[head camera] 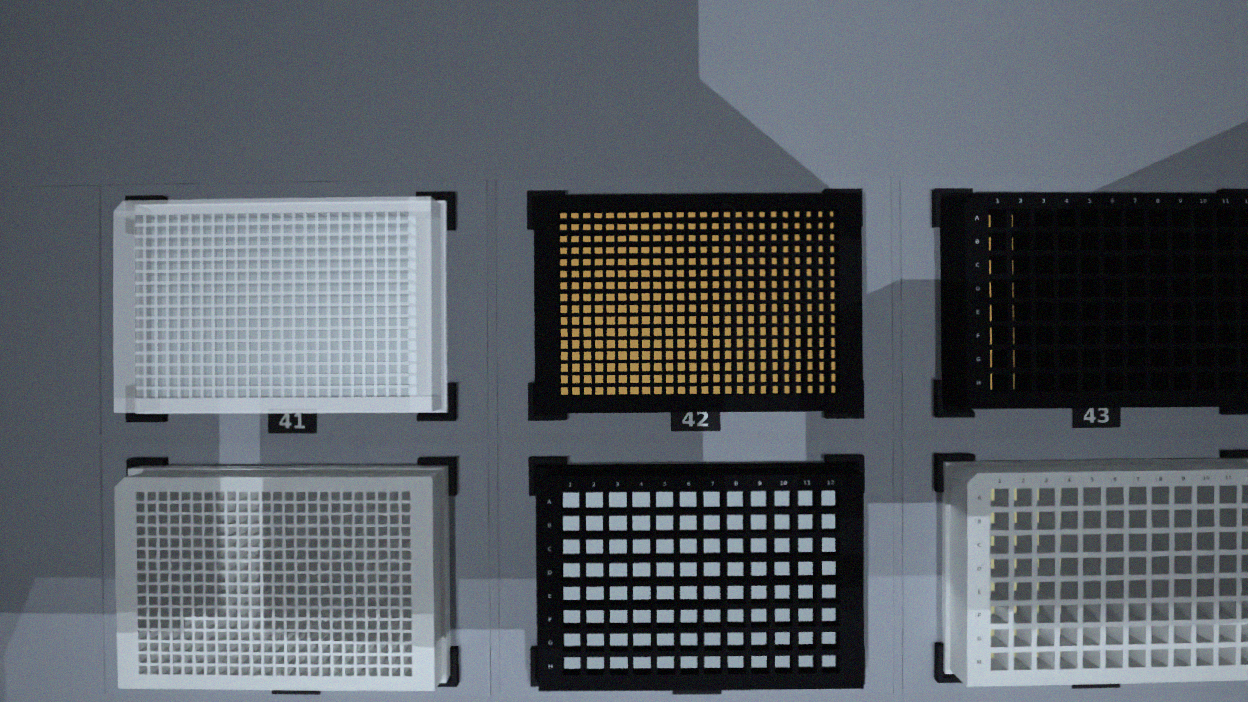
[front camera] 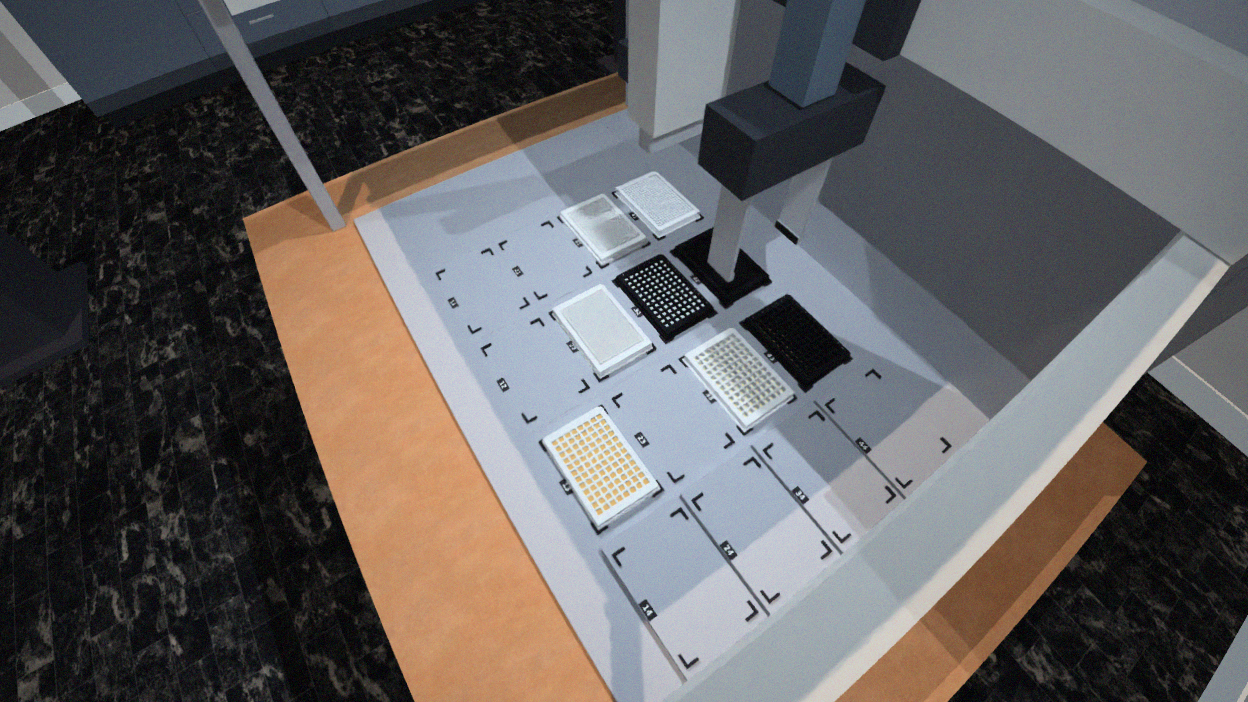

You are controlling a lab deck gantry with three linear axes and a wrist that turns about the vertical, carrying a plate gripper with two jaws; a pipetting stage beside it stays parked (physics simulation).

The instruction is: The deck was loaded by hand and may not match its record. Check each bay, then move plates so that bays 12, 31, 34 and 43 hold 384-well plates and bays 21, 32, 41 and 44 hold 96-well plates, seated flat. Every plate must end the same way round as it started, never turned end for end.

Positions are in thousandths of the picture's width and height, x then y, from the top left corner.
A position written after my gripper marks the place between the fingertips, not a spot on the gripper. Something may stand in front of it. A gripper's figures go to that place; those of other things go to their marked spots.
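Scene:
Grey wall (front camera: 792, 357): 69 cm from the lens. My gripper (front camera: 605, 358): 62 cm from the lens.

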